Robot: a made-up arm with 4 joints.
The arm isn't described. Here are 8 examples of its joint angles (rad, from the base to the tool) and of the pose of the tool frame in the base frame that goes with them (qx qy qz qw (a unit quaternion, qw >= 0); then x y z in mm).
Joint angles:
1: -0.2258 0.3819 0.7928 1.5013
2: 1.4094 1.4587 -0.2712 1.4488
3: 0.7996 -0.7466 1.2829 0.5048
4: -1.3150 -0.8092 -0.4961 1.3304
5: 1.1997 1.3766 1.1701 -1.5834
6: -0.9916 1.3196 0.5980 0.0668
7: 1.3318 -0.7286 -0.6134 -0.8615
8: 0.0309 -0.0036 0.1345 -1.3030
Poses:
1: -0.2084 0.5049 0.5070 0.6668 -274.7 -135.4 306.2
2: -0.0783 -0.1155 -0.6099 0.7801 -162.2 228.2 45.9
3: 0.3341 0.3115 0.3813 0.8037 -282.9 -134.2 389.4
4: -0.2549 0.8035 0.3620 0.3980 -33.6 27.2 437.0
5: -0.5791 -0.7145 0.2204 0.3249 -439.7 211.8 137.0
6: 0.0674 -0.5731 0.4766 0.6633 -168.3 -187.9 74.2
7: -0.3131 0.1050 -0.7571 0.5637 -114.7 192.4 488.3
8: -0.0982 -0.5717 -0.1319 0.8038 -388.3 -8.3 388.5
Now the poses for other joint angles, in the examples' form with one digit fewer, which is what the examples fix.
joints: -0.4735 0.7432 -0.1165 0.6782
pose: 0.065 -0.035 0.210 0.975 -346 -56 223
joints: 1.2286 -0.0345 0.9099 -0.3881
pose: -0.102 -0.177 -0.197 0.959 -406 182 412
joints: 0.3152 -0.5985 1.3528 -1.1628
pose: 0.382 -0.306 0.153 0.859 -212 -226 374
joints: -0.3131 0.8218 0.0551 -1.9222
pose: -0.010 -0.942 -0.227 0.248 -385 -28 137
